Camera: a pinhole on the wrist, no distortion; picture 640 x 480 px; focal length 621.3 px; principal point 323.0 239.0 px. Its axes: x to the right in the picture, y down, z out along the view. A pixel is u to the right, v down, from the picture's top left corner.
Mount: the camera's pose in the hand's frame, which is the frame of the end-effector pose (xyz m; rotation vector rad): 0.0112 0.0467 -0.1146 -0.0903 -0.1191 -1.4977
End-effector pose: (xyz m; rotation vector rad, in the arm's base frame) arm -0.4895 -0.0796 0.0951 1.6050 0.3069 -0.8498
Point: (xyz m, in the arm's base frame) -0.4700 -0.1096 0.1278
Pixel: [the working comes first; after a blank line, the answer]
In the camera's frame: 0.0207 -0.0101 0.1346

418.4 192.4
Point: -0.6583 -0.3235 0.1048
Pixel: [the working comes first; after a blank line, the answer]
In the camera's frame: 0.1371 -0.0721 0.3882

542.5 123.6
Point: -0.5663 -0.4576 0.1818
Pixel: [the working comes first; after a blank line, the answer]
In the camera's frame: 0.0085 -0.0133 0.4994

333.6 222.5
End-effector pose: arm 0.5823 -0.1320 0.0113 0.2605 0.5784 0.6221
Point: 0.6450 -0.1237 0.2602
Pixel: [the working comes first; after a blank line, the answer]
In the camera's frame: 0.0142 -0.0644 0.3548

347.8 126.3
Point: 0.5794 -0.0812 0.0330
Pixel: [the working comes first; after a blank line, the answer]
In the camera's frame: 0.0146 0.0107 0.1266

394.5 291.5
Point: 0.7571 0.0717 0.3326
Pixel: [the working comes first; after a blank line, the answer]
In the camera's frame: -0.0874 0.1091 0.4796

209.8 380.3
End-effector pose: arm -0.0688 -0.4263 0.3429 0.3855 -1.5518 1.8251
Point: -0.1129 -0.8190 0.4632
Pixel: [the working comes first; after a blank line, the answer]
In the camera's frame: 0.1593 -0.0271 0.5085

517.6 205.9
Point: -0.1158 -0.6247 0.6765
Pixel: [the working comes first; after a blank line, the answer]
In the camera's frame: 0.3162 0.1563 0.3505

outside the picture
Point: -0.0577 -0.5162 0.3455
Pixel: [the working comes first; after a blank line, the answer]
In the camera's frame: 0.0757 -0.0467 0.1904

570.0 86.6
